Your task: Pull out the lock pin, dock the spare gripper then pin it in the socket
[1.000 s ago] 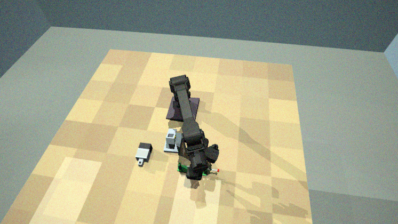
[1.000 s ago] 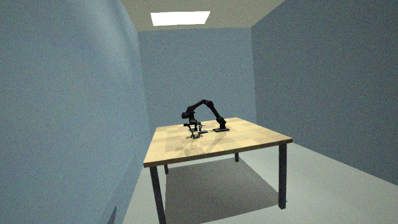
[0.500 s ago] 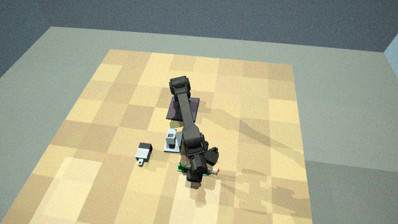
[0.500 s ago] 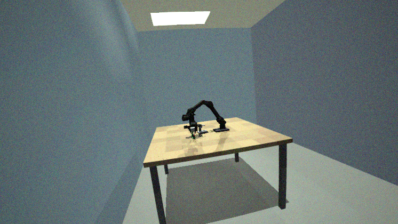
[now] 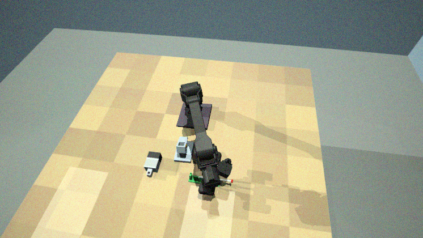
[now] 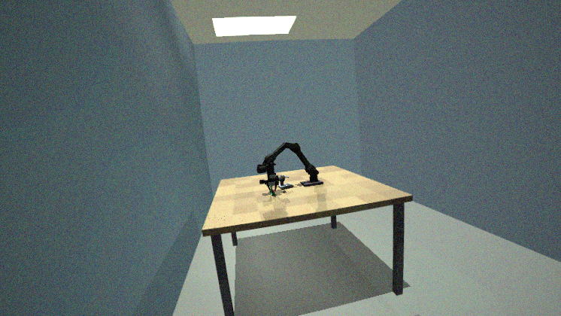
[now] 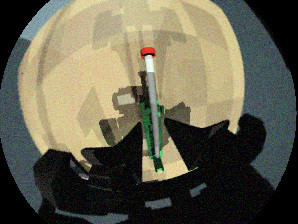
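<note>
Right now my gripper tip is 40 mm to the left of the green holder and 10 mm short of it. Also, from my gripper tip: grey mount (180 mm to the right, 90 mm behind, 30 mm above); spare gripper (290 mm to the right, 20 mm ahead).
</note>
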